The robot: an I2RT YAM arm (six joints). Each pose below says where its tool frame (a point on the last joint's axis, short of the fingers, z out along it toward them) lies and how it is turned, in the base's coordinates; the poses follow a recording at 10 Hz.
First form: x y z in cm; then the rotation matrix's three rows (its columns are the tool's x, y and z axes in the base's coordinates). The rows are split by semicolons.
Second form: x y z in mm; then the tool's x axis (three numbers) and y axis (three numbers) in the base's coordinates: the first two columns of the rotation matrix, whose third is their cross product. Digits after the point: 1 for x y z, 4 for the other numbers. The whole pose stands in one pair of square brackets.
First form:
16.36 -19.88 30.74; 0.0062 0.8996 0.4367; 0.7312 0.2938 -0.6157; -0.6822 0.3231 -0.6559
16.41 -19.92 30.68; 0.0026 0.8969 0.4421; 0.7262 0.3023 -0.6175; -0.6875 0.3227 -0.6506
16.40 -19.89 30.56; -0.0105 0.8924 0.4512; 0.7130 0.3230 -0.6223; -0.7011 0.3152 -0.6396
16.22 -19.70 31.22; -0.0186 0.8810 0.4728; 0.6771 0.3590 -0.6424; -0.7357 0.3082 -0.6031
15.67 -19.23 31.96; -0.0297 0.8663 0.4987; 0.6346 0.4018 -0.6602; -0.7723 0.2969 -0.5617
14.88 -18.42 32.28; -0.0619 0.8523 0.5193; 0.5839 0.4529 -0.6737; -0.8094 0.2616 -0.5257
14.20 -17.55 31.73; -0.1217 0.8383 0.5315; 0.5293 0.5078 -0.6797; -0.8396 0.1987 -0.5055
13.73 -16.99 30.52; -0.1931 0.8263 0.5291; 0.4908 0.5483 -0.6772; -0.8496 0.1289 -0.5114
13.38 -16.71 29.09; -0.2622 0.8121 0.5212; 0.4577 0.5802 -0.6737; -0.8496 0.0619 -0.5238
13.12 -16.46 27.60; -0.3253 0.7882 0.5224; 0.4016 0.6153 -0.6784; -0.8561 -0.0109 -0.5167
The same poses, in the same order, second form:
[163.6 -198.8 307.4 0.0062 0.7312 -0.6822 0.8996 0.2938 0.3231]
[164.1 -199.2 306.8 0.0026 0.7262 -0.6875 0.8969 0.3023 0.3227]
[164.0 -198.9 305.6 -0.0105 0.7130 -0.7011 0.8924 0.3230 0.3152]
[162.2 -197.0 312.2 -0.0186 0.6771 -0.7357 0.8810 0.3590 0.3082]
[156.7 -192.3 319.6 -0.0297 0.6346 -0.7723 0.8663 0.4018 0.2969]
[148.8 -184.2 322.8 -0.0619 0.5839 -0.8094 0.8523 0.4529 0.2616]
[142.0 -175.5 317.3 -0.1217 0.5293 -0.8396 0.8383 0.5078 0.1987]
[137.3 -169.9 305.2 -0.1931 0.4908 -0.8496 0.8263 0.5483 0.1289]
[133.8 -167.1 290.9 -0.2622 0.4577 -0.8496 0.8121 0.5802 0.0619]
[131.2 -164.6 276.0 -0.3253 0.4016 -0.8561 0.7882 0.6153 -0.0109]

